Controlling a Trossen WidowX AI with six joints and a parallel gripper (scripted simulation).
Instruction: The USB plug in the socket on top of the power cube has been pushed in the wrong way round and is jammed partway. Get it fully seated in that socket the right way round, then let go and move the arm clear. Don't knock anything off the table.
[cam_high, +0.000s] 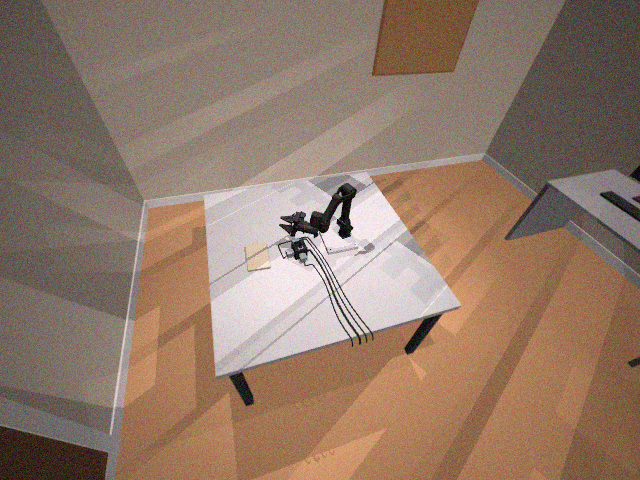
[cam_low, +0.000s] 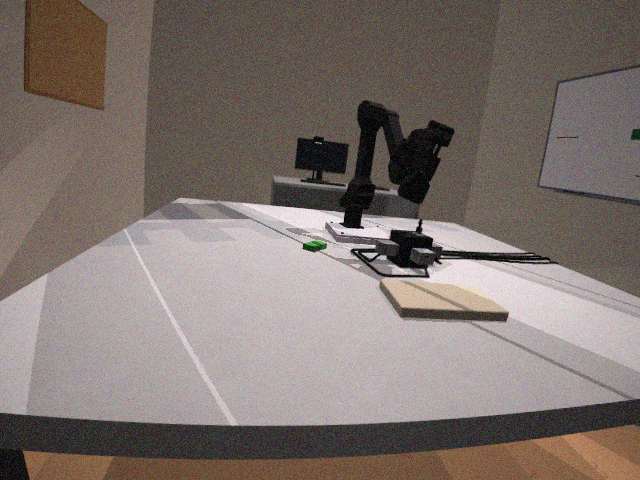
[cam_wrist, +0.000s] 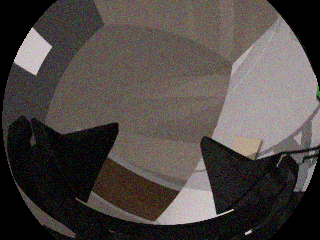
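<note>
The USB plug lies 90 mm behind my gripper tip, 70 mm to the left of it and 170 mm below it. Also, from my gripper tip: flat beige block: 150 mm ahead, 20 mm to the right, 260 mm below; then small green block: 210 mm behind, 150 mm to the right, 260 mm below.
</note>
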